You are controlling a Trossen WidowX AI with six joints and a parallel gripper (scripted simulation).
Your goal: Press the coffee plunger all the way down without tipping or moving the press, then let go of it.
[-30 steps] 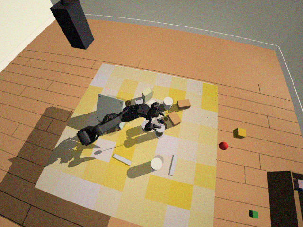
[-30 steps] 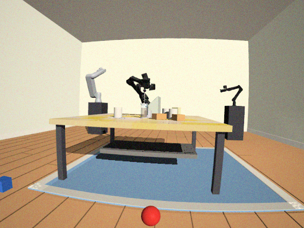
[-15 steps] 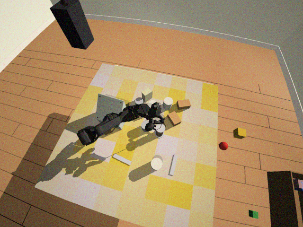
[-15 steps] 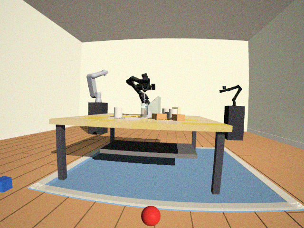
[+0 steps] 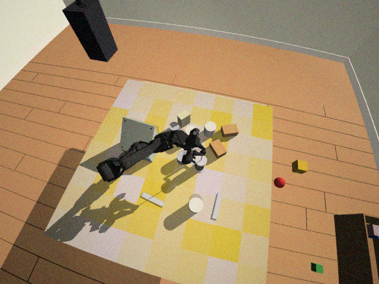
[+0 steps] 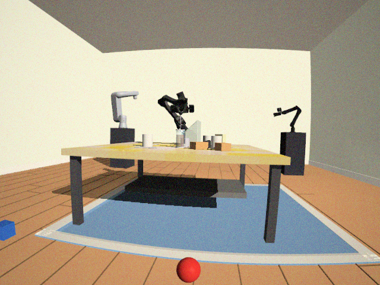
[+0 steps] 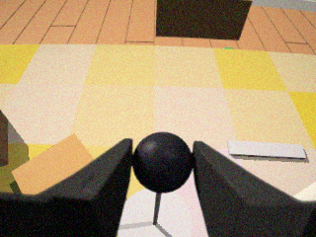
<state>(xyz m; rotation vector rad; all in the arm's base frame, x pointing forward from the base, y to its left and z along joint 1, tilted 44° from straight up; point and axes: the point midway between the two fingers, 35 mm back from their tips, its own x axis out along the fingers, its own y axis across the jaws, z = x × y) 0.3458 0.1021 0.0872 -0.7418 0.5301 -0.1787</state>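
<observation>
The coffee press lies 20 mm behind my gripper tip and 130 mm below it. Round my gripper tip: pale green block 210 mm behind, 300 mm to the left, 210 mm below.
</observation>
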